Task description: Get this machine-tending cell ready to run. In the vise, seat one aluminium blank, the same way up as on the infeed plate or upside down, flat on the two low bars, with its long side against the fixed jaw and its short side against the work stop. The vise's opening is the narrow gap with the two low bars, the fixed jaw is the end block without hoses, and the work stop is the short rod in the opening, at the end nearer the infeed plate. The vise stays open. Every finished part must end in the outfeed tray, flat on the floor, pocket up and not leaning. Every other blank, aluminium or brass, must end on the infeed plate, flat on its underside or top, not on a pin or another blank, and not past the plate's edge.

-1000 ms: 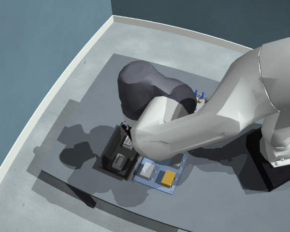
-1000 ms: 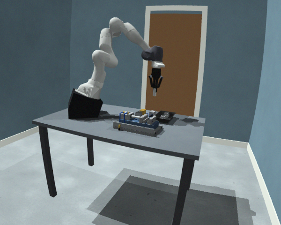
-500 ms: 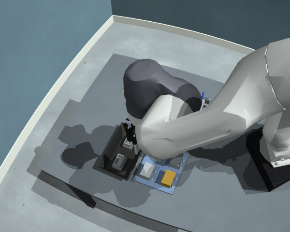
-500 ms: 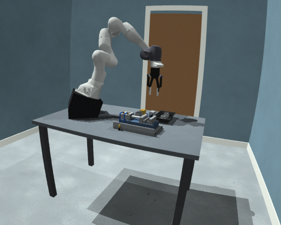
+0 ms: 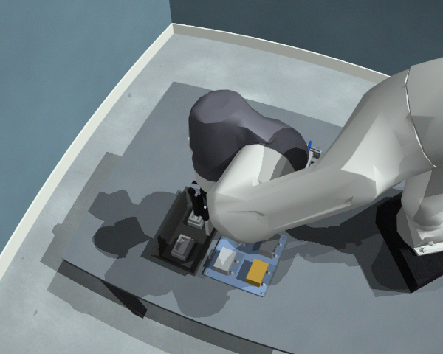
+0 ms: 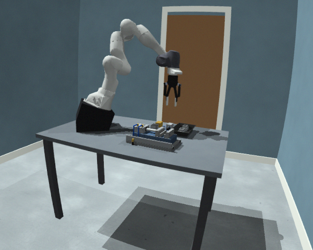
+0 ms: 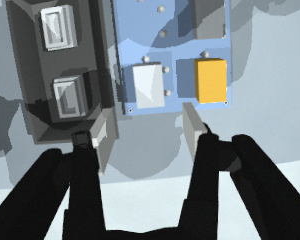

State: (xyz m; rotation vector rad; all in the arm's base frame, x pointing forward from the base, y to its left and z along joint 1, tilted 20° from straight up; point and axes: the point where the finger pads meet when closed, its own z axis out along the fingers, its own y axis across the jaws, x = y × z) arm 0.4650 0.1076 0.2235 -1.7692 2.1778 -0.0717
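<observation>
My gripper is now 210 mm above the blue infeed plate, 50 mm past it and 40 mm to the left of it. The rest, counted from my hand: vise hose block 320 mm to the right, 140 mm below, 140 mm behind; moving jaw 350 mm to the right, 140 mm below, 10 mm behind; brass blank 190 mm below, 90 mm behind, 20 mm to the left.
</observation>
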